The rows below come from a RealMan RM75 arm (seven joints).
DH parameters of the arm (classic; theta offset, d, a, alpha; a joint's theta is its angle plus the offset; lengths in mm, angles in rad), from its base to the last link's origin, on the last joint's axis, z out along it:
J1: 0 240.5 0 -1.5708
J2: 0 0 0 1.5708
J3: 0 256 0 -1.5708
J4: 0 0 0 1.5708
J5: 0 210 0 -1.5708
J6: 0 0 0 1.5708
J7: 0 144 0 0
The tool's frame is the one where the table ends.
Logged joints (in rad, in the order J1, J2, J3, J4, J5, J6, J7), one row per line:
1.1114 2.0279 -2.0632 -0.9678 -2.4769 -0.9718 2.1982
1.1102 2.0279 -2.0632 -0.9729 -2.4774 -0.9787 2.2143
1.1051 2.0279 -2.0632 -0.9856 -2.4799 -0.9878 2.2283
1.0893 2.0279 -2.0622 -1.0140 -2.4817 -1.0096 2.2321
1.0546 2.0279 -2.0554 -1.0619 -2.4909 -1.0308 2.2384
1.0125 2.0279 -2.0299 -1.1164 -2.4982 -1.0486 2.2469
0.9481 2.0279 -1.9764 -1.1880 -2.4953 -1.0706 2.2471
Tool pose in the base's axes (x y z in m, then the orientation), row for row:
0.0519 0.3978 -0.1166 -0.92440 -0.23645 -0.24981 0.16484
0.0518 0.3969 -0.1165 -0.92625 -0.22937 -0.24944 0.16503
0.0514 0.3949 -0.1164 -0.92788 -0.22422 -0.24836 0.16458
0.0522 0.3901 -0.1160 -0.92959 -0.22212 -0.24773 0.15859
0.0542 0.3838 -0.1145 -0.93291 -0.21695 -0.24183 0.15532
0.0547 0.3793 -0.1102 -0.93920 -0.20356 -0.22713 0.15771
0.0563 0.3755 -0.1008 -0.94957 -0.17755 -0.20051 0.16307
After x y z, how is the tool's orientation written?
As a quaternion, x y z w.
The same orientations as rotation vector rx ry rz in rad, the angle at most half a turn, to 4 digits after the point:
-2.6340 -0.6737 -0.7118
-2.6390 -0.6535 -0.7107
-2.6443 -0.6390 -0.7078
-2.6579 -0.6351 -0.7083
-2.6723 -0.6214 -0.6927
-2.6867 -0.5823 -0.6497
-2.7083 -0.5064 -0.5719

